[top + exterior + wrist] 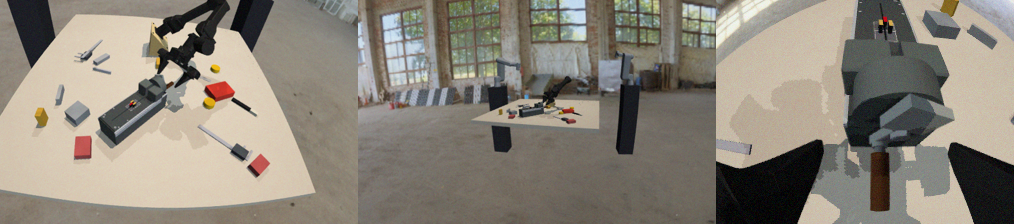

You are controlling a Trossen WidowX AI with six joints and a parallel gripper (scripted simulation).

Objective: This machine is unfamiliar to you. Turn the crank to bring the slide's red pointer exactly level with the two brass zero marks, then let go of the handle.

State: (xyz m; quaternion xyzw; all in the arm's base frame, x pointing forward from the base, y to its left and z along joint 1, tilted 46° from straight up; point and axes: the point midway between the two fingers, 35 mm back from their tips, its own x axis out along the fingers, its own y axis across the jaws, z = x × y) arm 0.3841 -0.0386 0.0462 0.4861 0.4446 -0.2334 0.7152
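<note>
My gripper tip is now 20 mm above the crank. The rest, counted from my gripper tip: brown handle: 10 mm behind, 20 mm to the left, 30 mm below; grey bar: 160 mm behind, 190 mm to the left, 100 mm below; red pointer: 110 mm ahead, 130 mm to the right, 10 mm below.
</note>
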